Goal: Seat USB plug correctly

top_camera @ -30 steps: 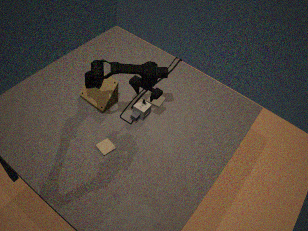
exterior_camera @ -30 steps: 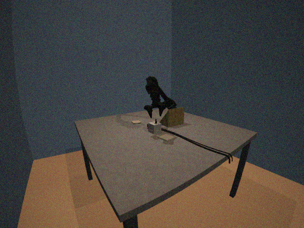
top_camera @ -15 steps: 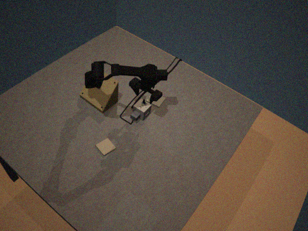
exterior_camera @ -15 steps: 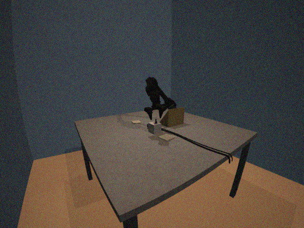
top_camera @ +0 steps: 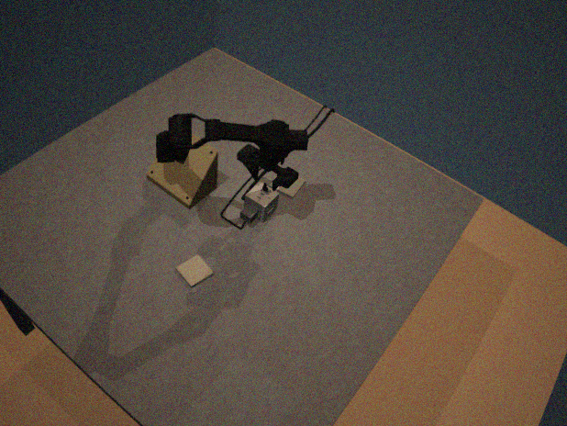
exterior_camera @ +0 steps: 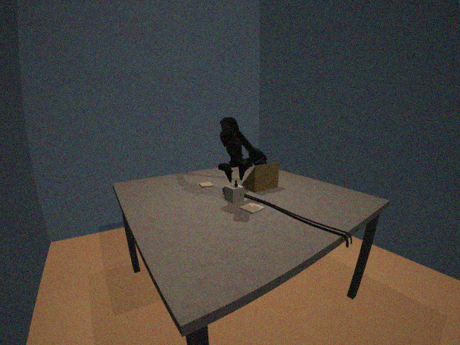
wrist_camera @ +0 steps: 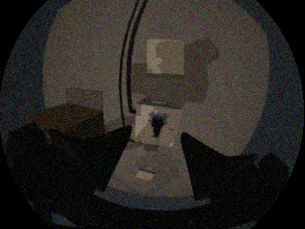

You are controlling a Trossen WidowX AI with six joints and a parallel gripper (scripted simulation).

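My gripper tip is 2 cm above the USB plug. Round my gripper tip: flat white pad (14 cm to the left, 10 cm below).
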